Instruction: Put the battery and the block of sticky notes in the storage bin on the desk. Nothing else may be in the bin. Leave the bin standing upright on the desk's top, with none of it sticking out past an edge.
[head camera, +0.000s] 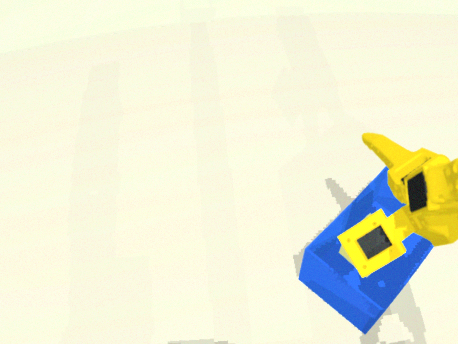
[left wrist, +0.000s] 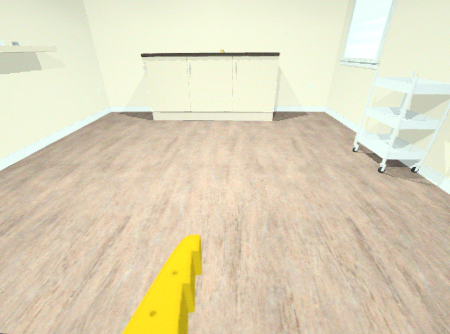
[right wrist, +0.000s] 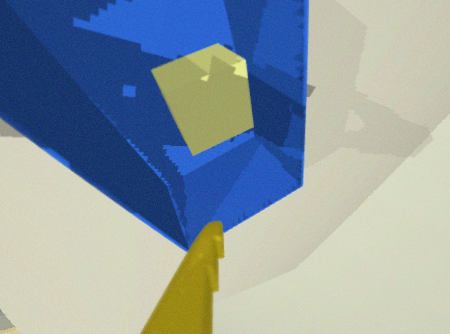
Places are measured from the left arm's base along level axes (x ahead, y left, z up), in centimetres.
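Pixels of known places: left end effector, tool point: (left wrist: 200, 249); right end effector, tool point: (right wrist: 222, 234).
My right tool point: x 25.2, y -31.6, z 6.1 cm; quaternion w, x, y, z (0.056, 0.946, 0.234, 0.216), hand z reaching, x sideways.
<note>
Behind a point stands the place of what it marks.
The blue storage bin (head camera: 332, 295) @(x 21.7, y -24.9, z -2.7 cm) (right wrist: 145, 30) @(x 23.8, y -28.0, z -5.3 cm) stands upright on the pale desk (head camera: 150, 200) @(x 37.9, y -3.0, z -5.5 cm) (right wrist: 75, 210) @(x 20.7, y -43.5, z -5.5 cm). The pale yellow block of sticky notes (right wrist: 210, 105) @(x 27.4, y -30.1, z -1.4 cm) lies inside the bin, near one end wall. In the head view it is mostly hidden under the right gripper's camera mount. My right gripper (head camera: 387, 155) (right wrist: 214, 240) is open and empty over the bin's end; one notched jaw shows in the right wrist view. My left gripper (left wrist: 192, 250) is open and empty, over the floor away from the desk. The battery does not show in these views.
In the left wrist view, a low cabinet (left wrist: 210, 82) @(x -322.6, y -47.0, z -22.6 cm) with a dark top stands at the far wall, a white wheeled cart (left wrist: 410, 85) @(x -187.0, y 117.5, z -6.0 cm) at the right, and a wall shelf (left wrist: 30, 49) @(x -223.4, y -200.3, z 19.4 cm) at the left. The gripper's shadow falls on the desk beside the bin.
</note>
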